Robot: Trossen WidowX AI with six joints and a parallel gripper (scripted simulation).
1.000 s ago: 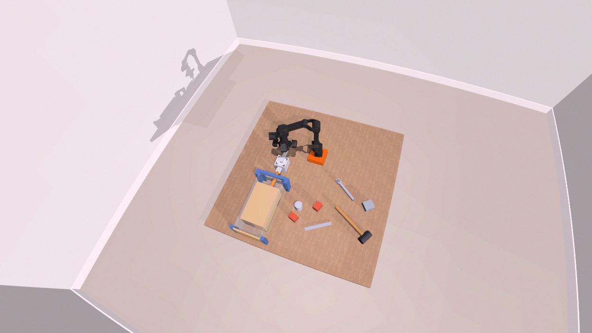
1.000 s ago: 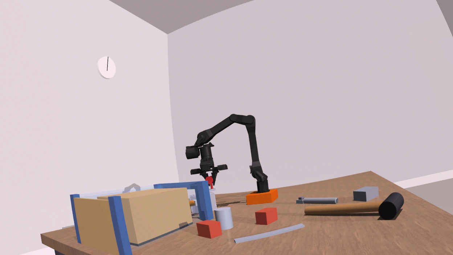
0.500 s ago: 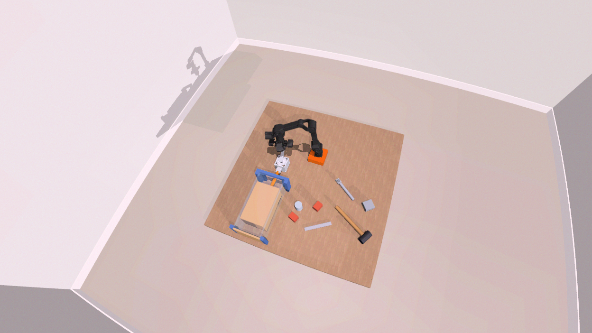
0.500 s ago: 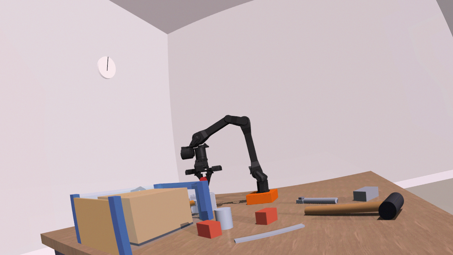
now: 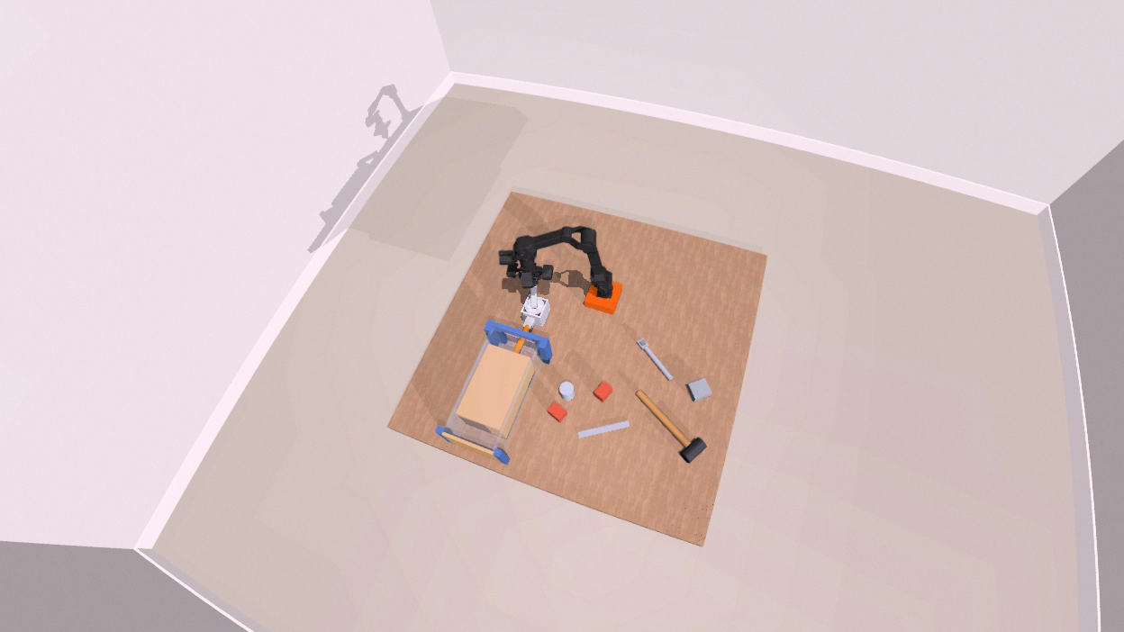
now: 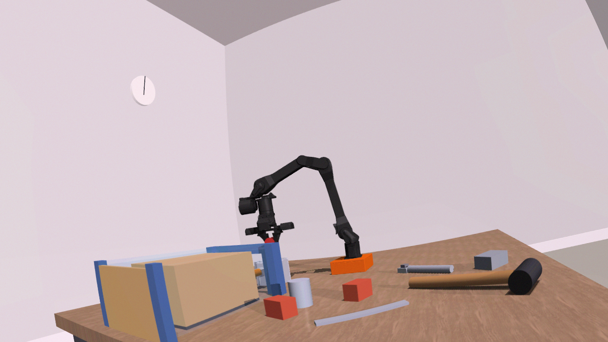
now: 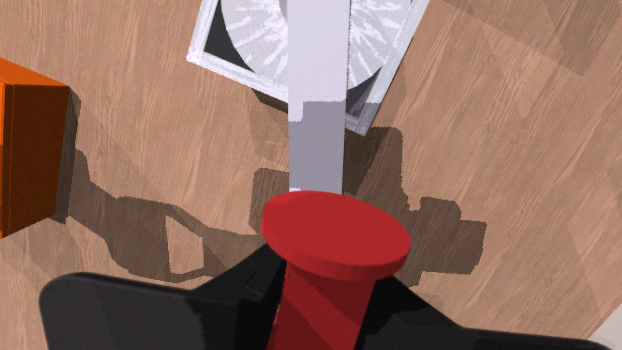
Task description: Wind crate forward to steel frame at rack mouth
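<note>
The blue frame bar is 26 cm ahead of my gripper tip, 1 cm to the right of it and 1 cm below it. From my gripper tip the other things lie so: grey winch handle (4 cm ahead, 1 cm to the left, 1 cm below); then red knob (2 cm above); then grey winch (8 cm ahead, 2 cm to the left, 8 cm below).
</note>
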